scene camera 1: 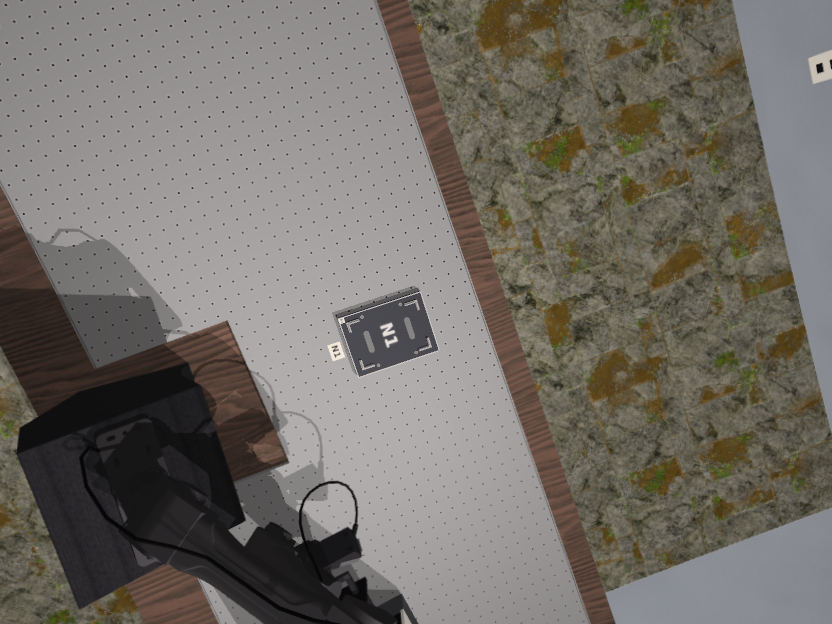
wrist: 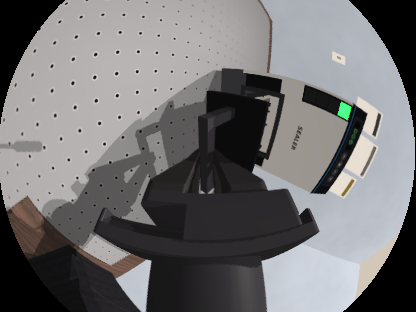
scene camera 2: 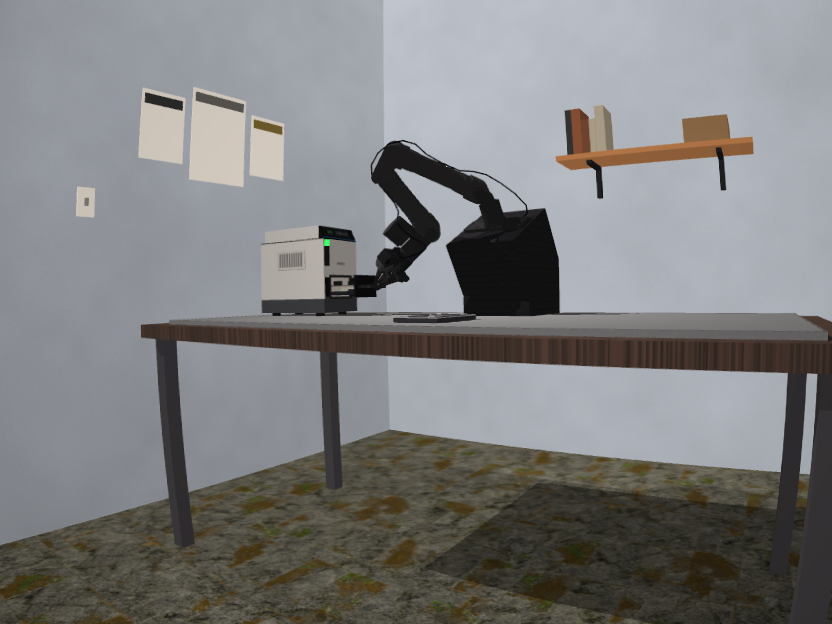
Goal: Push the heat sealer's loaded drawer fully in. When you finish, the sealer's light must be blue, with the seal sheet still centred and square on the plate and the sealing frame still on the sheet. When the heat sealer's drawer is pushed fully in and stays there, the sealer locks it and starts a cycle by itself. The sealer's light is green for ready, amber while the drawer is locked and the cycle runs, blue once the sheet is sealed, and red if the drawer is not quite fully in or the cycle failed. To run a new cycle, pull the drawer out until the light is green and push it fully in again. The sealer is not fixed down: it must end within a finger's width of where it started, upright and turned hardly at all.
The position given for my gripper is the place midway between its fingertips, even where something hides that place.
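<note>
My gripper (wrist: 206, 153), visible. Heat sealer (scene camera 2: 298, 266). Also the sealer (wrist: 315, 131).
</note>
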